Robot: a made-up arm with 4 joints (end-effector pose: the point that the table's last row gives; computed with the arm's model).
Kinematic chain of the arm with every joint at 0, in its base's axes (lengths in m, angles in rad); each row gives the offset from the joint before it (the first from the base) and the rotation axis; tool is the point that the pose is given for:
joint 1: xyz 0 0 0.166 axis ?
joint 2: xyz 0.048 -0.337 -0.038 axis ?
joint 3: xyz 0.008 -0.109 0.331 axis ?
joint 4: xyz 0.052 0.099 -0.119 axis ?
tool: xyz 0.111 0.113 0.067
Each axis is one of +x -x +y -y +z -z.
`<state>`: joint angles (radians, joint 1 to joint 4).
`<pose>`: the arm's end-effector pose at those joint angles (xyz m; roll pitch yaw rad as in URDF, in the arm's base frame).
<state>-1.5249 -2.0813 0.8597 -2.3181</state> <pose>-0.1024 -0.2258 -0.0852 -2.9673 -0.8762 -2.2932</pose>
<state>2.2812 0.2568 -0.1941 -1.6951</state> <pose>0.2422 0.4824 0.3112 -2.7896 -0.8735 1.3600</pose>
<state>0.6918 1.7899 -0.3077 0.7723</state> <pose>-0.1129 -0.0633 0.5553 0.3632 0.1620 2.5690</pose>
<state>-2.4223 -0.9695 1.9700 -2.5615</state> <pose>-0.1156 0.1005 -0.3125 2.4180 1.2893 -2.8763</pose>
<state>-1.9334 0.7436 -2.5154 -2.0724</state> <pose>0.1275 -0.1954 -0.4253 -1.6573 0.2598 0.4254</pose>
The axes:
joint 1: -x
joint 2: +z
joint 3: +y
joint 4: +z

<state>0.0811 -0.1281 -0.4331 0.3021</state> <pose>0.2062 -0.2005 0.4813 -0.2228 -0.3946 0.2364</pose>
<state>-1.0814 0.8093 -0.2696 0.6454</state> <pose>0.0050 -0.3109 0.1401 0.1432 -1.2809 1.2286</pose>
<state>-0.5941 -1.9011 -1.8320 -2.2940</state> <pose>-0.1245 -0.4727 0.2902 1.2238 0.5054 2.6339</pose>
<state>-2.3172 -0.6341 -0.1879 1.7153</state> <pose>0.0518 -0.0069 -0.1619 2.4726 -0.7276 -0.8861</pose>
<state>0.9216 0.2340 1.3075 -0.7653</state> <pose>0.0614 -0.1443 0.4825 -1.5919 -0.0813 -1.2193</pose>
